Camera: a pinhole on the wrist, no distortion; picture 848 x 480 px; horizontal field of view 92.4 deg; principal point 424.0 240.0 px. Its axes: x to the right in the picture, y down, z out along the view. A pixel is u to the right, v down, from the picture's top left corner.
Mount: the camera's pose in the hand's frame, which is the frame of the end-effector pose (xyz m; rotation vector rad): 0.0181 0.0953 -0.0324 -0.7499 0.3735 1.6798
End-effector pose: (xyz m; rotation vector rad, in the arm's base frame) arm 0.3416 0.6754 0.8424 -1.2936 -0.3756 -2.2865
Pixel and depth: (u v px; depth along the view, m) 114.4 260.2 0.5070
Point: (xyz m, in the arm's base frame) 0.8773 0.8836 1.0535
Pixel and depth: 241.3 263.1 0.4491
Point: 0.8142 0.7223 0.9680
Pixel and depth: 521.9 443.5 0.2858
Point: 0.6651 0.5409 0.7260
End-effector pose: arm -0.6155 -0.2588 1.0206 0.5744 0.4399 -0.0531
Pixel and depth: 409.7 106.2 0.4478
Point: -0.3864 -0.1022 1.4566
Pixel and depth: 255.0 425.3 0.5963
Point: -0.7215 -0.3975 1.6847
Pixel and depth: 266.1 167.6 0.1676
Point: -0.5292 -0.2011 1.2025
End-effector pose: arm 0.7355 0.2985 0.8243 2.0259 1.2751 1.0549
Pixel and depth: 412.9 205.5 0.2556
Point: 0.9904 0.1605 0.9117
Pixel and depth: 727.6 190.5 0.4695
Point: 1.1219 -0.0632 1.2396
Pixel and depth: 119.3 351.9 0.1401
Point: 0.8811 0.2133 0.8028
